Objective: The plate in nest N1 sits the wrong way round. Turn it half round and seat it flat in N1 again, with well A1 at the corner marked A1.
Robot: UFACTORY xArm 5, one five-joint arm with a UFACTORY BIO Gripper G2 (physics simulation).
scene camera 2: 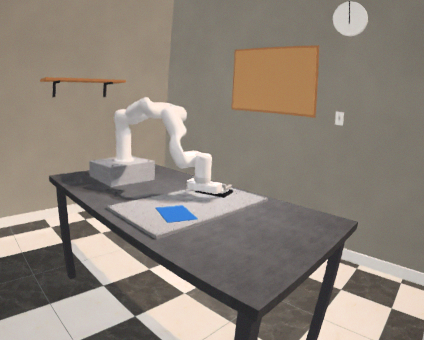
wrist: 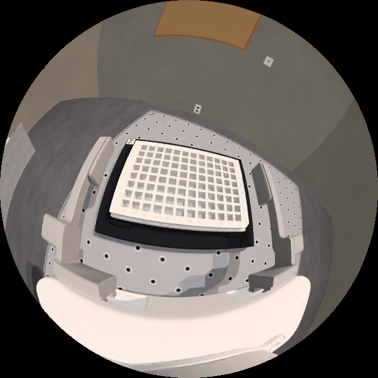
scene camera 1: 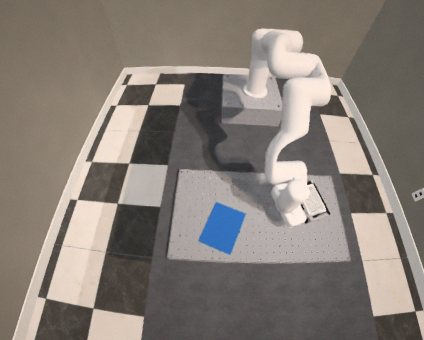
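Note:
The white plate point(scene camera 1: 314, 200) point(wrist: 180, 185) with its grid of square wells lies in the black nest point(scene camera 2: 220, 194) point(wrist: 175, 240). The nest's A1 label point(wrist: 131, 141) is at the far left corner in the wrist view. The marks on the plate's rim are too faint to read, so its well A1 cannot be made out. My gripper point(wrist: 182, 173) is open and empty, low over the nest. In the wrist view its fingers stand apart to the left and right of the plate, beyond its short sides. In scene camera 1 the hand hides part of the nest.
A grey perforated board point(scene camera 1: 260, 245) point(scene camera 2: 250, 197) lies on the dark table point(scene camera 1: 250, 300) point(scene camera 2: 280, 240) under the nest. A flat blue rectangle point(scene camera 1: 222, 228) point(scene camera 2: 176, 213) lies on the board, apart from the nest. The arm's grey base block point(scene camera 1: 251, 115) point(scene camera 2: 122, 171) stands at the back.

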